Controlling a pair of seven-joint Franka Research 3 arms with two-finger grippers.
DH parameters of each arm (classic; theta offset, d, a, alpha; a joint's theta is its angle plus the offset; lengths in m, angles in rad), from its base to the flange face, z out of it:
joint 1: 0 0.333 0 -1.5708
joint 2: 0 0 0 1.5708
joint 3: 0 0.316 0.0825 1.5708
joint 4: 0 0 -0.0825 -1.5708
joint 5: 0 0.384 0 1.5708
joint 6: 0 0 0.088 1.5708
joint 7: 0 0.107 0 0
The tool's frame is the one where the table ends.
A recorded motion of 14 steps. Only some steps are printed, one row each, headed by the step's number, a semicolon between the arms.
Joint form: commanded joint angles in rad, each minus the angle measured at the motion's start. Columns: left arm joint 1, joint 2, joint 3, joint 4, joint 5, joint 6, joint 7; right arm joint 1, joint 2, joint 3, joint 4, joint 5, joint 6, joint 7.
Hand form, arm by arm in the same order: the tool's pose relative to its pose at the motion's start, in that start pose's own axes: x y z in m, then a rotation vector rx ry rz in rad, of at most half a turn. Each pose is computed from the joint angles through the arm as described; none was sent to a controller.
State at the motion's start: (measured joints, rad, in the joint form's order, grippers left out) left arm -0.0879 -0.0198 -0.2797 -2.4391 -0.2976 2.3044 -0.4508; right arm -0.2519 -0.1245 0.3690 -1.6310 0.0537 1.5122 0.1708
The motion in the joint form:
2: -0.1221 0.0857 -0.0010 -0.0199 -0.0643 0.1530 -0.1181; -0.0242 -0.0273 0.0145 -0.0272 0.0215 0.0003 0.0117
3: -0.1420 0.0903 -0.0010 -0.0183 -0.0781 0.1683 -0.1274; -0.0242 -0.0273 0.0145 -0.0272 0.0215 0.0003 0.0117
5: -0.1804 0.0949 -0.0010 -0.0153 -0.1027 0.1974 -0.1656; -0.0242 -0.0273 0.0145 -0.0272 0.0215 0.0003 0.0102
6: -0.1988 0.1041 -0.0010 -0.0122 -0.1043 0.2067 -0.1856; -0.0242 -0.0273 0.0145 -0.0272 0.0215 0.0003 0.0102
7: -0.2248 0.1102 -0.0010 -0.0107 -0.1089 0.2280 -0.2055; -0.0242 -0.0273 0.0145 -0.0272 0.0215 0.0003 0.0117
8: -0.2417 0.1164 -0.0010 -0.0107 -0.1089 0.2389 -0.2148; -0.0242 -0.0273 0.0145 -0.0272 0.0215 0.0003 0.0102
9: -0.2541 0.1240 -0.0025 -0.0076 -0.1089 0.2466 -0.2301; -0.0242 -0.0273 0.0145 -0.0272 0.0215 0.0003 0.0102
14: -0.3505 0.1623 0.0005 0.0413 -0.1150 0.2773 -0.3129; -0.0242 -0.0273 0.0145 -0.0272 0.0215 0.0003 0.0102
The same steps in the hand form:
2: -0.0231 0.0383 0.0451 -0.0374 0.0077 -0.0669; -0.0077 0.0007 0.0004 0.0092 -0.0037 0.0217
3: -0.0277 0.0456 0.0473 -0.0476 0.0106 -0.0683; -0.0077 0.0007 0.0004 0.0092 -0.0037 0.0217
5: -0.0373 0.0597 0.0497 -0.0683 0.0188 -0.0893; -0.0077 0.0007 0.0004 0.0092 -0.0037 0.0202
6: -0.0420 0.0660 0.0538 -0.0679 0.0174 -0.0944; -0.0077 0.0007 0.0004 0.0092 -0.0037 0.0202
7: -0.0489 0.0749 0.0569 -0.0749 0.0252 -0.0942; -0.0077 0.0007 0.0004 0.0092 -0.0037 0.0217
8: -0.0539 0.0799 0.0605 -0.0743 0.0267 -0.0888; -0.0077 0.0007 0.0004 0.0092 -0.0037 0.0202
9: -0.0575 0.0847 0.0636 -0.0743 0.0262 -0.0918; -0.0077 0.0007 0.0004 0.0092 -0.0037 0.0202
14: -0.0828 0.1252 0.0709 -0.0949 0.0287 -0.0885; -0.0077 0.0007 0.0004 0.0092 -0.0037 0.0202

